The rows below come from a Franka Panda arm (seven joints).
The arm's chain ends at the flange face. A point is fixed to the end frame.
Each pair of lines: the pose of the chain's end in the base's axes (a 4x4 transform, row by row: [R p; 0 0 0 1], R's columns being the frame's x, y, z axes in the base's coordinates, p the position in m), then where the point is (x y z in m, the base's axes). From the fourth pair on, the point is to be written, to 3 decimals.
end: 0.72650, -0.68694, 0.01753, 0.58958; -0.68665, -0.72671, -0.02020, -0.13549; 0.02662, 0.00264, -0.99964, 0.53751; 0, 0, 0, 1
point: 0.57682 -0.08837 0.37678
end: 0.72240, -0.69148, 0.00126, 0.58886; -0.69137, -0.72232, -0.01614, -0.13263; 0.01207, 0.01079, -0.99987, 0.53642; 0, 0, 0, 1
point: 0.57381 -0.08476 0.37611
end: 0.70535, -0.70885, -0.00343, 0.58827; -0.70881, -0.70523, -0.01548, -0.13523; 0.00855, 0.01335, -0.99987, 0.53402; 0, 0, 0, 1
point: 0.57371 -0.08690 0.37380
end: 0.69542, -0.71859, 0.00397, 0.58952; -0.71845, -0.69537, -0.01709, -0.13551; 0.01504, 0.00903, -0.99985, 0.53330; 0, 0, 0, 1
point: 0.577 -0.087 0.373
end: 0.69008, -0.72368, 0.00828, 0.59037; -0.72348, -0.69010, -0.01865, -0.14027; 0.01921, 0.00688, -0.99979, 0.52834; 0, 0, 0, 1
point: 0.579 -0.092 0.368
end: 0.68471, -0.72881, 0.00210, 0.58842; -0.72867, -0.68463, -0.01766, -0.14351; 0.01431, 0.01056, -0.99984, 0.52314; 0, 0, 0, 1
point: 0.576 -0.095 0.363
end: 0.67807, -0.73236, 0.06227, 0.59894; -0.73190, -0.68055, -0.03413, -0.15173; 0.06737, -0.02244, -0.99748, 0.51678; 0, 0, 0, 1
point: 0.597 -0.106 0.355
